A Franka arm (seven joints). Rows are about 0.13 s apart.
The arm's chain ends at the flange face. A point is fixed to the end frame.
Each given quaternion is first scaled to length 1.
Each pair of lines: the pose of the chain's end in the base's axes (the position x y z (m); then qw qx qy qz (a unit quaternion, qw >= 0)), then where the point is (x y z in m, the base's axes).
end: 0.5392 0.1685 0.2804 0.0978 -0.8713 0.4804 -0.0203
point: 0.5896 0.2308 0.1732
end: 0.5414 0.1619 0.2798 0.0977 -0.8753 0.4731 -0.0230
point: 0.5915 0.2246 0.1726
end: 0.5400 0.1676 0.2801 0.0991 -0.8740 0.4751 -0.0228
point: 0.5904 0.2304 0.1732
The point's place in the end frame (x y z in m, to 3 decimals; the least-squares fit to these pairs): -0.019 -0.054 0.121
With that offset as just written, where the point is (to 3 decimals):
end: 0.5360 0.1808 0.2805 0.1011 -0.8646 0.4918 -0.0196
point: 0.588 0.243 0.174
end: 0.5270 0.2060 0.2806 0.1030 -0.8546 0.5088 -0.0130
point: 0.580 0.267 0.174
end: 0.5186 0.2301 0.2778 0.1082 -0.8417 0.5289 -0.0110
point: 0.574 0.290 0.172
